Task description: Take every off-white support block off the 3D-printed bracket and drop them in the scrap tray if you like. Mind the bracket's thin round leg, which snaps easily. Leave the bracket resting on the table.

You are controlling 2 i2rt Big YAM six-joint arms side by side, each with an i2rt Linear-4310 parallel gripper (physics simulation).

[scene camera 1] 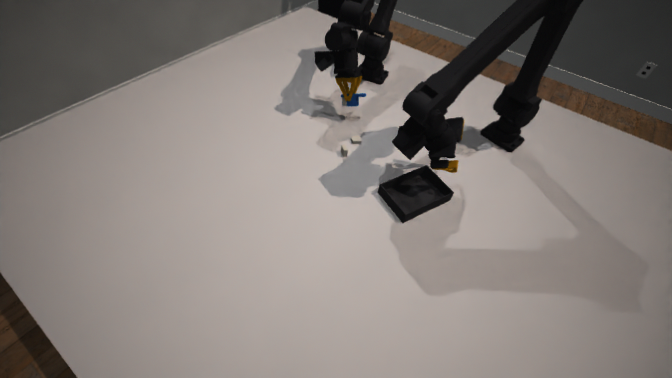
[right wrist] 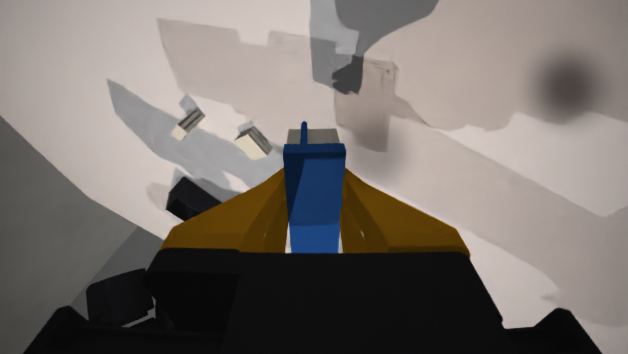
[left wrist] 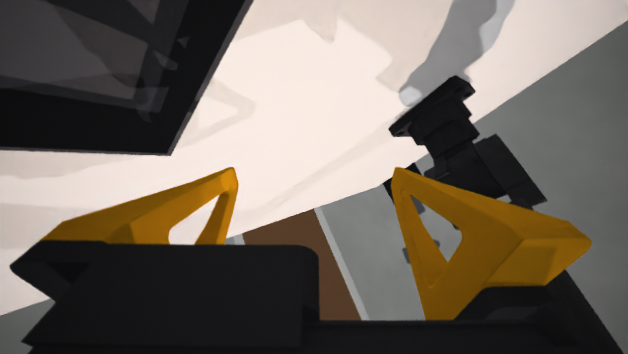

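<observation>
The blue bracket (scene camera 1: pixel 353 100) (right wrist: pixel 315 192) is held between the fingers of my right gripper (scene camera 1: pixel 350 99) (right wrist: pixel 314 177), above the table. Its thin leg (right wrist: pixel 304 132) points away from the gripper in the right wrist view. An off-white support block (right wrist: pixel 325 136) shows behind the bracket's far end. Two loose off-white blocks lie on the table: one block (scene camera 1: pixel 356 140) (right wrist: pixel 254 143) and another block (scene camera 1: pixel 344 150) (right wrist: pixel 188 125). My left gripper (scene camera 1: pixel 445 165) (left wrist: pixel 314 175) is open and empty, beside the black scrap tray (scene camera 1: pixel 404 216) (left wrist: pixel 85 142). No block shows in the tray.
The white table (scene camera 1: pixel 225 280) carries both arms' shadows. The left arm (scene camera 1: pixel 480 55) reaches over its right part, near the tray. A grey wall (scene camera 1: pixel 125 45) stands beyond the table's left edge. A wooden floor (scene camera 1: pixel 590 102) shows past the far edge.
</observation>
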